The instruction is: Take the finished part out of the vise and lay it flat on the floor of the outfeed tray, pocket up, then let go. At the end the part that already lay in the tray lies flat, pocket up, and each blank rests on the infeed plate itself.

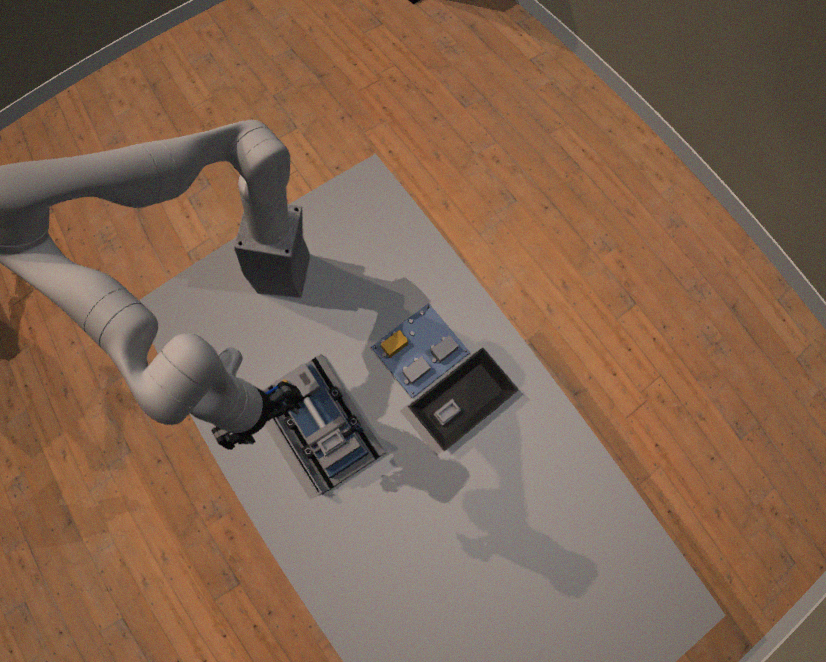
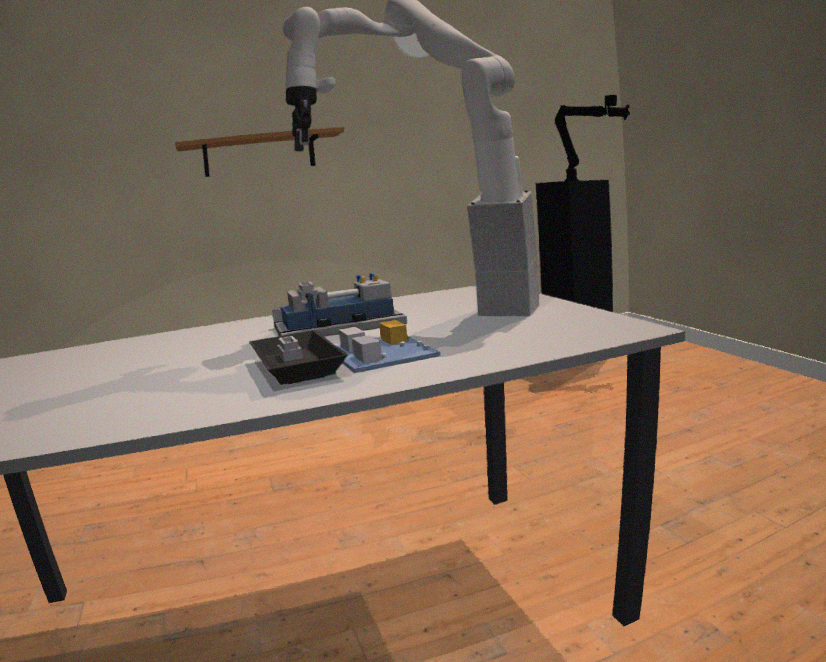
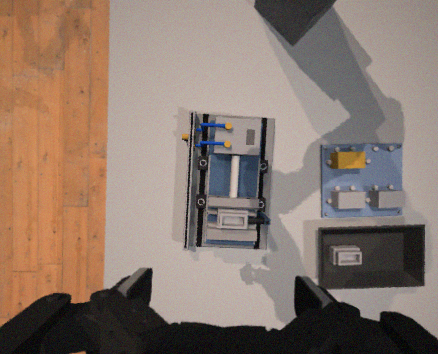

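Seen in the pictures: gripper, between the fingertips: [image 1: 273,423] [image 2: 301,148] [image 3: 222,288]; arm's base, origin of its link: [image 1: 268,226] [image 2: 500,198].
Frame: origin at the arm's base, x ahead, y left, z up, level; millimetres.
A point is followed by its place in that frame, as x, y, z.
Note:
My gripper [image 1: 264,418] {408, -224, 163} [image 2: 299,146] {408, -224, 163} [image 3: 222,288] {408, -224, 163} is open and empty, high above the table near the vise. The vise [image 1: 330,406] {365, -139, -220} [image 2: 337,315] {389, -126, -242} [image 3: 220,175] {355, -206, -220} has a light grey finished part [image 1: 332,441] {441, -185, -179} [image 2: 306,286] {446, -162, -168} [image 3: 232,219] {441, -188, -179} between its jaws, pocket up. Another part [image 1: 446,411] {551, 72, -247} [image 2: 288,349] {560, 99, -246} [image 3: 347,256] {553, 75, -247} lies in the dark outfeed tray [image 1: 503,387] {597, 223, -261} [image 2: 310,373] {553, 229, -262} [image 3: 414,255] {561, 231, -250}, pocket up. A yellow blank [image 1: 394,342] {336, 83, -235} [image 2: 393,332] {347, 113, -247} [image 3: 350,160] {336, 81, -236} and two grey blanks [image 1: 416,370] {426, 80, -236} [image 1: 445,348] {430, 171, -235} [image 2: 366,348] {438, 202, -245} [image 2: 351,335] {435, 112, -238} [image 3: 349,200] {424, 77, -236} [image 3: 387,199] {426, 161, -235} sit on the blue infeed plate [image 1: 426,332] {360, 169, -272} [image 2: 396,356] {380, 200, -271} [image 3: 350,180] {383, 100, -272}.
Blue hoses with yellow ends [image 3: 228,135] {277, -188, -184} stand at the vise's end away from the part. Small pegs surround the blanks. The arm's grey pedestal [image 1: 275,265] {55, -38, -69} [image 2: 504,255] {22, 36, -133} [image 3: 295,17] {48, -44, -201} stands on the table [image 1: 386,551] {718, -258, -280} [image 2: 137,393] {857, 81, -280} [image 3: 145,65] {101, -362, -280}. The tray lies beside the plate.

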